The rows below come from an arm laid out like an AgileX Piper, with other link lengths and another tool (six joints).
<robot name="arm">
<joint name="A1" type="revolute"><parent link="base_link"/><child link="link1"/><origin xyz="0 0 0.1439"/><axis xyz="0 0 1"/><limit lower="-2.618" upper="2.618"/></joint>
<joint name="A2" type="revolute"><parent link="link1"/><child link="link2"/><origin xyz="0 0 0"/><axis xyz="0 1 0"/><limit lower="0" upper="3.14"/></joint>
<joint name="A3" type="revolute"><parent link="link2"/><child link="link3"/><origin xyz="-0.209 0 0.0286"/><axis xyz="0 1 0"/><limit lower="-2.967" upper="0"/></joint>
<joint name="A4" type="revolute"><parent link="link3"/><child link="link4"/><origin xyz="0.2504 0 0.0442"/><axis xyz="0.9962 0 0.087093"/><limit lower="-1.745" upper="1.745"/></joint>
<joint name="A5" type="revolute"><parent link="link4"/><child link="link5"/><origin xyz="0 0 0"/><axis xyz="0 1 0"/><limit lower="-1.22" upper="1.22"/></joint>
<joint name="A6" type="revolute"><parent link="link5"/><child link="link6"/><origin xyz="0.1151 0 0.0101"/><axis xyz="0.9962 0 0.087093"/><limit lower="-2.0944" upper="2.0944"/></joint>
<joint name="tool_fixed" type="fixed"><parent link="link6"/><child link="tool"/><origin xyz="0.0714 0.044 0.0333" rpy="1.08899 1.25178 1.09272"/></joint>
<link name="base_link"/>
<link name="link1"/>
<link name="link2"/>
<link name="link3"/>
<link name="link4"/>
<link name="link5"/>
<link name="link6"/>
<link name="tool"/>
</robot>
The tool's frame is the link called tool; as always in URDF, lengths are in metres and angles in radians.
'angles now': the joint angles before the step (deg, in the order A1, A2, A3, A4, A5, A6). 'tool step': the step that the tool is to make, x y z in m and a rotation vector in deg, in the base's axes. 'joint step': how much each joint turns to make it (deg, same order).
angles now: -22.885 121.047 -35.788 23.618 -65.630 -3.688
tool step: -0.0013 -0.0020 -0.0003 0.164 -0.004 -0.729
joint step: 0.010 0.005 -0.006 0.755 0.066 -0.002
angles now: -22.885 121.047 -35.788 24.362 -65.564 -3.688
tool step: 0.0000 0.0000 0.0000 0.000 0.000 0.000
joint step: 0.000 0.000 0.000 0.000 0.000 0.000
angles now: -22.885 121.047 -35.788 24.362 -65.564 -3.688
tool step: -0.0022 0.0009 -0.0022 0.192 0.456 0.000
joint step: -0.008 -0.005 0.504 -0.009 -0.004 0.003
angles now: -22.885 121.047 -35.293 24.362 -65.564 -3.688
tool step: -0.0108 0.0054 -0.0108 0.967 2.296 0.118
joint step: 0.119 -0.003 2.501 0.000 -0.005 0.003
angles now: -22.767 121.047 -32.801 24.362 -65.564 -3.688
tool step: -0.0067 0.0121 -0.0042 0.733 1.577 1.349
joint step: 1.333 -1.280 2.823 -0.007 0.212 -0.001
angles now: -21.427 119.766 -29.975 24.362 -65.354 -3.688
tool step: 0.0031 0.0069 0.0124 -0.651 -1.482 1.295
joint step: 1.096 -2.638 1.155 -0.206 -0.146 0.001
